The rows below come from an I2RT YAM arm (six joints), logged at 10 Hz.
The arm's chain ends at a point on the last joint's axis. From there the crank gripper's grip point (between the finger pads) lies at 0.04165 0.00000 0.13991 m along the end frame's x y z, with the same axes.
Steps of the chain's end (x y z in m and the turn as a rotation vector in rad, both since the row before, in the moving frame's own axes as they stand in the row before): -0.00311 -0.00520 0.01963 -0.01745 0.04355 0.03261; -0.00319 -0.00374 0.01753 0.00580 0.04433 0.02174; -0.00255 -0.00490 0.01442 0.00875 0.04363 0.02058; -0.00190 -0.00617 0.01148 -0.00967 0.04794 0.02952; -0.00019 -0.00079 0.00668 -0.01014 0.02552 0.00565; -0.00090 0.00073 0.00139 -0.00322 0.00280 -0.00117; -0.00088 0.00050 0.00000 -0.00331 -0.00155 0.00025; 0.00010 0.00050 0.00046 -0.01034 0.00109 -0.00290; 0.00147 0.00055 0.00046 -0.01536 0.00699 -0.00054; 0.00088 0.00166 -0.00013 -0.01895 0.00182 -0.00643; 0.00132 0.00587 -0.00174 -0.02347 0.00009 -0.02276; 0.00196 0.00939 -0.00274 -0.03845 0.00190 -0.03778
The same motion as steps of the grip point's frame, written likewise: 0.00288 -0.00132 0.01765 -0.01745 0.04355 0.03261; 0.00297 -0.00357 0.01555 0.00580 0.04433 0.02174; 0.00352 -0.00520 0.01247 0.00875 0.04363 0.02058; 0.00472 -0.00350 0.00931 -0.00967 0.04794 0.02952; 0.00336 0.00087 0.00556 -0.01014 0.02552 0.00565; -0.00051 0.00113 0.00127 -0.00322 0.00280 -0.00117; -0.00110 0.00097 0.00006 -0.00331 -0.00155 0.00025; 0.00025 0.00183 0.00041 -0.01034 0.00109 -0.00290; 0.00245 0.00267 0.00015 -0.01536 0.00699 -0.00054; 0.00114 0.00404 -0.00023 -0.01895 0.00182 -0.00643; 0.00136 0.00821 -0.00177 -0.02347 0.00009 -0.02276; 0.00230 0.01319 -0.00289 -0.03845 0.00190 -0.03778
